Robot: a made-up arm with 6 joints. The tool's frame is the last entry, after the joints. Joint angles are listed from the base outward. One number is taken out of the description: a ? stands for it. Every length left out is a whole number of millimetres.
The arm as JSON. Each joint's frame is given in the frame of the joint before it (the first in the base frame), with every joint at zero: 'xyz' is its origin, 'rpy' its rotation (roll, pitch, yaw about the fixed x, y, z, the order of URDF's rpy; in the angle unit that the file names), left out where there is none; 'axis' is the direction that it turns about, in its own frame. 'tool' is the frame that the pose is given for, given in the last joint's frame.
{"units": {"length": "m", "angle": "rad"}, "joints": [
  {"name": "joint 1", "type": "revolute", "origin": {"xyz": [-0.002, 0.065, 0.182], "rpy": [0.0, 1.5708, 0.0]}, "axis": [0.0, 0.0, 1.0]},
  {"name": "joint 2", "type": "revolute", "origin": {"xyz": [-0.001, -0.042, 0.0], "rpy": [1.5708, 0.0, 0.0]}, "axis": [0.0, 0.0, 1.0]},
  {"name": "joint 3", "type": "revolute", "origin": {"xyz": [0.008, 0.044, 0.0], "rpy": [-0.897, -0.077, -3.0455]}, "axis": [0.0, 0.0, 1.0]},
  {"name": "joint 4", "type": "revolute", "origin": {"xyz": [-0.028, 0.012, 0.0], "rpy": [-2.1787, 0.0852, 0.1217]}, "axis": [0.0, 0.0, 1.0]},
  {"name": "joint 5", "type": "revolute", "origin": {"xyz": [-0.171, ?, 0.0], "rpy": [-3.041, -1.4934, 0.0]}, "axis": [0.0, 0.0, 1.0]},
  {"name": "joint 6", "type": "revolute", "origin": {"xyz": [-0.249, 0.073, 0.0], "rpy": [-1.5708, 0.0, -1.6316]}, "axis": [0.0, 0.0, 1.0]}
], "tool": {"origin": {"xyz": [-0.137, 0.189, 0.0], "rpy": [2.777, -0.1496, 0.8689]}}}
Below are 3 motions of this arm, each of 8 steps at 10 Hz.
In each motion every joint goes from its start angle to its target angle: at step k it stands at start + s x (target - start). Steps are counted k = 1, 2, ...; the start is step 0. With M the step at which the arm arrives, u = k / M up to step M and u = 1 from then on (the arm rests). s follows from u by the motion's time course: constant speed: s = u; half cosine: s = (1 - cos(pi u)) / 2; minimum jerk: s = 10 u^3 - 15 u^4 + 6 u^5.
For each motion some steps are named. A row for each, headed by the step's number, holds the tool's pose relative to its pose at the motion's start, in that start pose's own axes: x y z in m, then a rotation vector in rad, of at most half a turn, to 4 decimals.
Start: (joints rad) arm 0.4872 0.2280 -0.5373 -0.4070 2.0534 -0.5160
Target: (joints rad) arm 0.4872 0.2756 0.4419 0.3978 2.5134 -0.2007
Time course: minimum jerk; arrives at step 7
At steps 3, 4, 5, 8:
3: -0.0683 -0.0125 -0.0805 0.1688 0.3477 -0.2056
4: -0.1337 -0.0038 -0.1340 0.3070 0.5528 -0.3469
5: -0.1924 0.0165 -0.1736 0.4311 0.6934 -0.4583
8: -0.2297 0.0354 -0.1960 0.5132 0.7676 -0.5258

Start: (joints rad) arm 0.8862 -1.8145 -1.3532 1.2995 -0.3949 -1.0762
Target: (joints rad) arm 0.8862 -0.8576 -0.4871 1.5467 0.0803 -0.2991
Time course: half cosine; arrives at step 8
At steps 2, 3, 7, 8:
2: 0.0154 -0.0028 0.0227 -0.0654 -0.0712 0.0146
3: 0.0325 -0.0027 0.0471 -0.1262 -0.1538 0.0341
7: 0.1061 0.0312 0.1380 -0.2600 -0.4793 0.1754
8: 0.1106 0.0350 0.1431 -0.2637 -0.4960 0.1874

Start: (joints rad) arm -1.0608 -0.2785 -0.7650 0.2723 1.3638 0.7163
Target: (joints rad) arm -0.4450 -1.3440 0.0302 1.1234 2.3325 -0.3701
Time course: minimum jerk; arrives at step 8
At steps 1, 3, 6, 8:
1: 0.0090 0.0028 0.0010 -0.0132 0.0158 0.0194
3: 0.1579 0.0729 -0.0233 -0.1913 0.3044 0.3699
6: 0.2555 0.3191 -0.3916 -0.1161 1.1838 1.3239
8: 0.2082 0.3483 -0.4621 -0.0007 1.3367 1.4622

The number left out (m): -0.036
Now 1 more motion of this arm.
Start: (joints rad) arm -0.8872 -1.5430 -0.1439 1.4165 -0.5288 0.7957
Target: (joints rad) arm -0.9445 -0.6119 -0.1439 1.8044 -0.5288 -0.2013
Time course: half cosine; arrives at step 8
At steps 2, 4, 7, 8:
2: 0.0585 0.0233 0.0072 -0.0279 -0.0316 0.2123
4: 0.1764 0.1211 0.0201 -0.0629 -0.1096 0.7270
7: 0.2488 0.3042 0.0287 -0.0356 -0.2234 1.3977
8: 0.2498 0.3202 0.0292 -0.0294 -0.2338 1.4525

